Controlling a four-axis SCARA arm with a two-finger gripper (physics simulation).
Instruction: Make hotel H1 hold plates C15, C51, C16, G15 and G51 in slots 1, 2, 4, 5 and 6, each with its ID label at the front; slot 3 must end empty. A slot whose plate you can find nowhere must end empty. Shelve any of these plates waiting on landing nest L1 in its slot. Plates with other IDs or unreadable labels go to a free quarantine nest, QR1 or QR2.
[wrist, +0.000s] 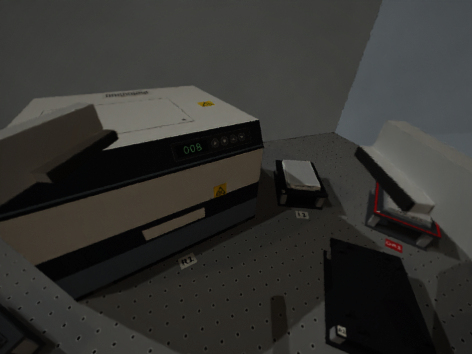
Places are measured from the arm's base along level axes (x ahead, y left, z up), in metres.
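Where they show: gripper, fingertip midpoint: (233, 129).
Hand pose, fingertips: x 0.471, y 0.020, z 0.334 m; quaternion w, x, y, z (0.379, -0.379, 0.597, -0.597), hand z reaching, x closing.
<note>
Each offset is from my fingertips to the centre of the thing. "pt": to the spot under its first point.
My gripper (233, 129) is open and empty, with one finger at the left and one at the right of the wrist view. A pale plate {dy -0.295, dx +0.247, dz -0.264 m} (300, 175) lies on a small black nest {pt dy -0.281, dx +0.197, dz -0.317 m} (301, 199) beyond and between the fingers; the nest's floor tag is blurred and looks like L1. A red-edged quarantine nest {dy -0.479, dx +0.069, dz -0.295 m} (406, 224) stands at the right, partly behind the right finger, with a red tag {dy -0.393, dx +0.007, dz -0.321 m} (393, 245) that looks like QR1. A pale plate {pt dy -0.447, dx +0.018, dz -0.258 m} (421, 217) appears to lie on it, mostly hidden by the finger. No plate ID is readable. Hotel H1 does not show.
A big cream and black instrument {dy +0.090, dx +0.331, dz -0.198 m} (150, 175) with a green 008 display fills the left, behind the left finger; its floor tag {pt dy +0.046, dx +0.120, dz -0.321 m} (188, 261) reads R1. A flat black nest or stand (372, 290) with a small corner label is at the lower right. Walls rise behind.
</note>
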